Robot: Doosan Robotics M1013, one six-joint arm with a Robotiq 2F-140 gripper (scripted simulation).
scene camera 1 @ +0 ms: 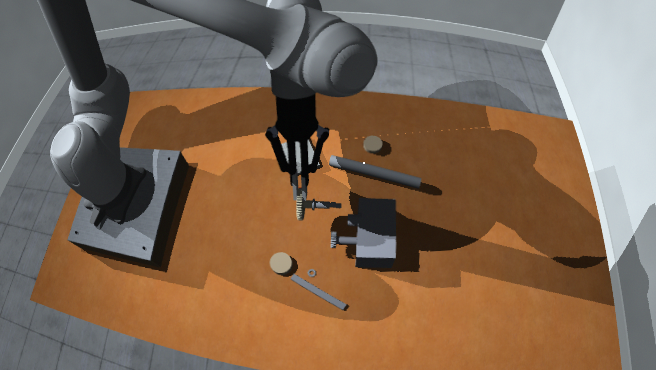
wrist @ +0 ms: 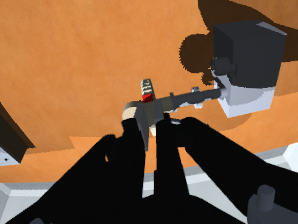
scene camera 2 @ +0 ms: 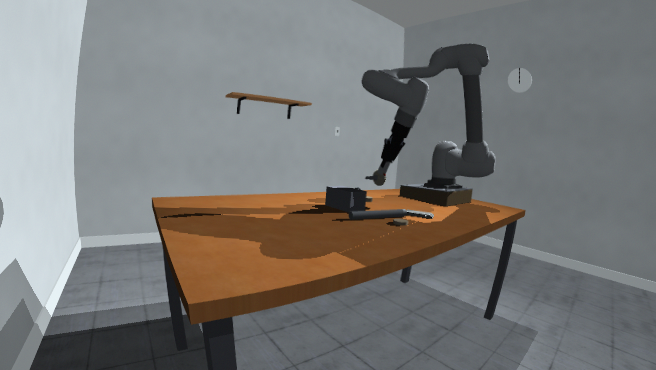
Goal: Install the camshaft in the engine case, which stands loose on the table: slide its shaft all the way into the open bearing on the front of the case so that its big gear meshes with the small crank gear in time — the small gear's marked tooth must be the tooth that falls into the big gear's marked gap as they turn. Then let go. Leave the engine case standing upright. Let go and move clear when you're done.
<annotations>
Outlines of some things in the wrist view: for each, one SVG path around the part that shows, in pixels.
My gripper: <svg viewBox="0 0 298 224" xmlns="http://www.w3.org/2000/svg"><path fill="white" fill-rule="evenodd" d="M298 172L265 162L195 117L186 117L180 120L180 124L173 124L169 113L164 113L161 99L154 100L154 123L156 127L154 194L142 198L145 152L148 152L149 124L144 104L141 103L137 105L133 118L128 118L121 122L124 130L121 137L116 138L115 134L107 134L102 137L34 204L5 224L246 224L202 198L189 194L178 147L185 147L185 151L231 203L247 217L248 224L298 224Z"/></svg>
An engine case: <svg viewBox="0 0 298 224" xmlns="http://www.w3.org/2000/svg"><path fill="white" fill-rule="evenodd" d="M203 102L194 104L194 107L196 109L202 108ZM259 19L213 25L214 58L216 59L211 59L210 61L211 72L214 76L214 89L211 90L221 89L222 96L220 96L218 101L228 118L270 109L279 76L287 33Z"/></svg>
A camshaft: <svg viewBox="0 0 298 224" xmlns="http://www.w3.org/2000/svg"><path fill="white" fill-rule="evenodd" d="M220 88L204 90L202 92L198 90L176 96L171 92L170 96L159 99L162 101L164 112L173 110L175 113L177 108L202 103L203 100L209 98L212 100L218 99L221 96ZM148 78L141 80L141 93L150 130L153 136L156 136L154 100L158 99L155 97L151 79Z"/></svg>
</annotations>
